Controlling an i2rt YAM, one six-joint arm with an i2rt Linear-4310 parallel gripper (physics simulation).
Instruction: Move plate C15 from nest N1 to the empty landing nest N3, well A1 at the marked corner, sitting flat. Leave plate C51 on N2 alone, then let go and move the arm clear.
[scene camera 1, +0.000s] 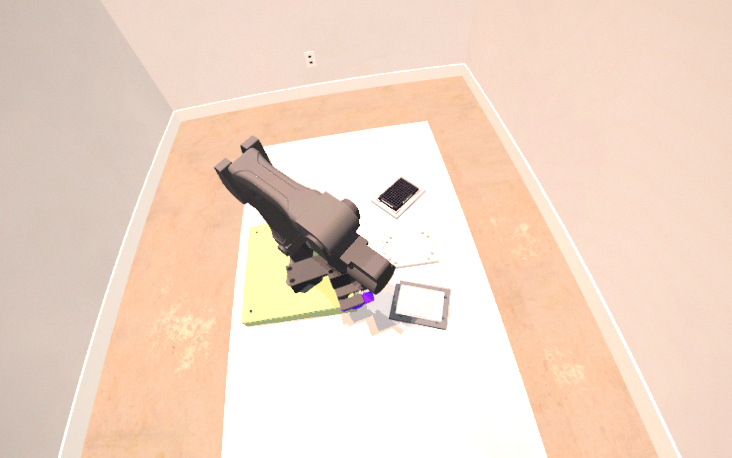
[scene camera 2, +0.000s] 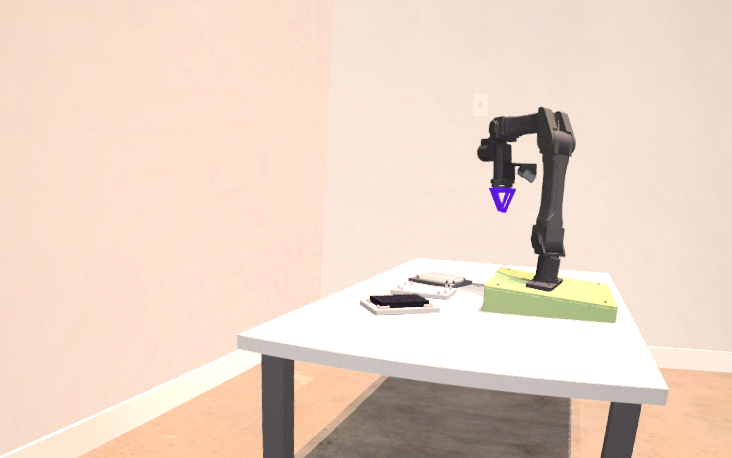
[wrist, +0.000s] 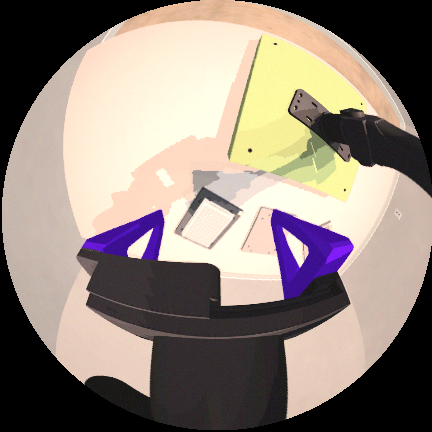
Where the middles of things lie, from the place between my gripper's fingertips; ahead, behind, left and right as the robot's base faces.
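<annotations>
There is the black well plate (scene camera 1: 401, 191), and my hand is far to the right of it, a good way above it and also a fair way short of it.
</annotations>
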